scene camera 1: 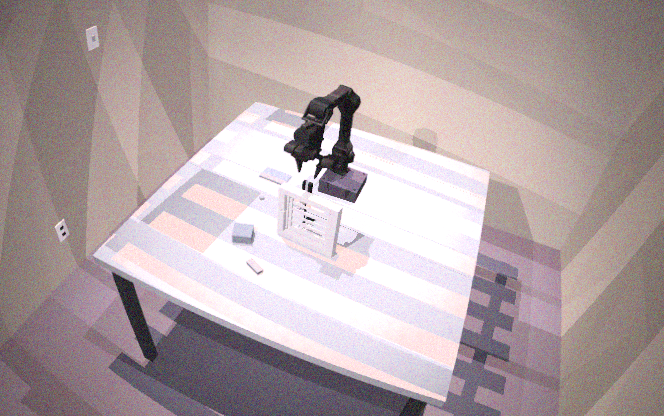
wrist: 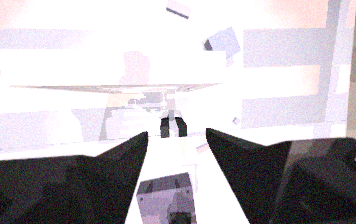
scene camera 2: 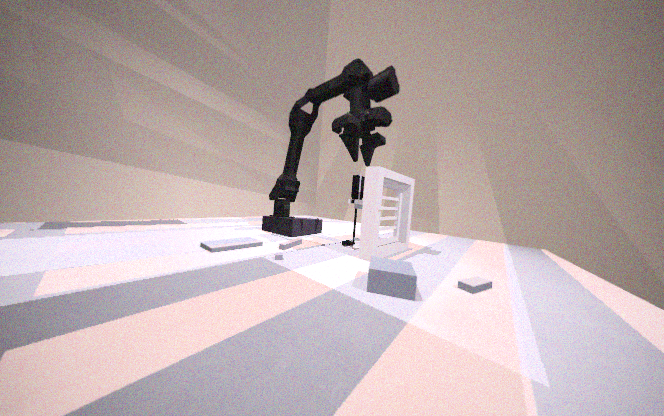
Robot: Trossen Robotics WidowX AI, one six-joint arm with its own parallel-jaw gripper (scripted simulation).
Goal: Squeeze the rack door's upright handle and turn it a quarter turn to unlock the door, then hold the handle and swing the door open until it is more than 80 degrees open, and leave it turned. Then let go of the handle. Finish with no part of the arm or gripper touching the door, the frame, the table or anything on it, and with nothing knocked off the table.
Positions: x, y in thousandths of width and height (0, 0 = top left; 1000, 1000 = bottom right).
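Gripper visible in scene camera 1 (463, 422), in scene camera 2 (544, 395) and in the wrist view (499, 596).
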